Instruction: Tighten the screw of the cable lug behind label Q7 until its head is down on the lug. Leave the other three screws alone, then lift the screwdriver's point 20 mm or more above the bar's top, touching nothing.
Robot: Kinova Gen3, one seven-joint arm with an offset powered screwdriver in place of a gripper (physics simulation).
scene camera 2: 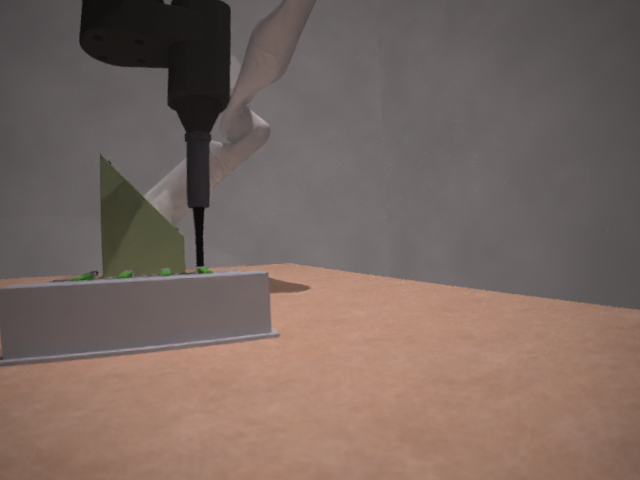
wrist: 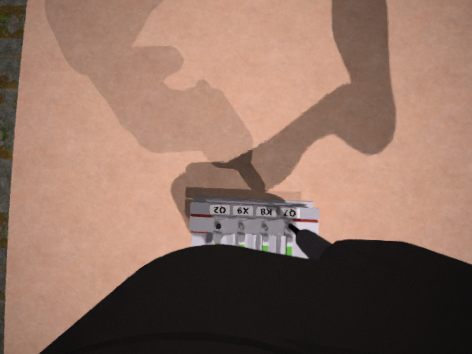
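Where they show: hand, tool point: [wrist: 289,226]; arm's base, link origin: [scene camera 2: 157,213].
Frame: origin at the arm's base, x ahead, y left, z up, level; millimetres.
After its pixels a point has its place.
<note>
My screwdriver [scene camera 2: 200,262] {y 1, x 492, z -89 mm} [wrist: 291,227] {y -2, x 487, z -79 mm} stands upright over the right end of the grey bar [scene camera 2: 134,315] {y -64, x 590, z -117 mm} [wrist: 310,214] {y 31, x 475, z -100 mm} in scene camera 2. Its lowest end is hidden there behind a green piece and the bar's top edge. In the wrist view its point is at the lug behind label Q7 [wrist: 290,213] {y 3, x 472, z -99 mm} and covers that screw. Whether it touches the screw, and how high the head stands, cannot be told. The Q2 screw [wrist: 218,226] {y -96, x 484, z -94 mm} looks dark; the X9 screw [wrist: 241,226] {y -65, x 485, z -92 mm} and K8 screw [wrist: 264,227] {y -34, x 488, z -92 mm} look grey. The screwdriver has no fingers to open or shut.
An upright olive-green plate [scene camera 2: 139,237] {y -41, x 73, z -53 mm} with a sloping edge stands left of the screwdriver in scene camera 2, close to its shaft in that view. Small green pieces [scene camera 2: 165,271] {y -36, x 533, z -92 mm} [wrist: 289,251] {y -3, x 522, z -92 mm} line the bar. The dark tool housing [wrist: 260,305] hides the bar's near part.
</note>
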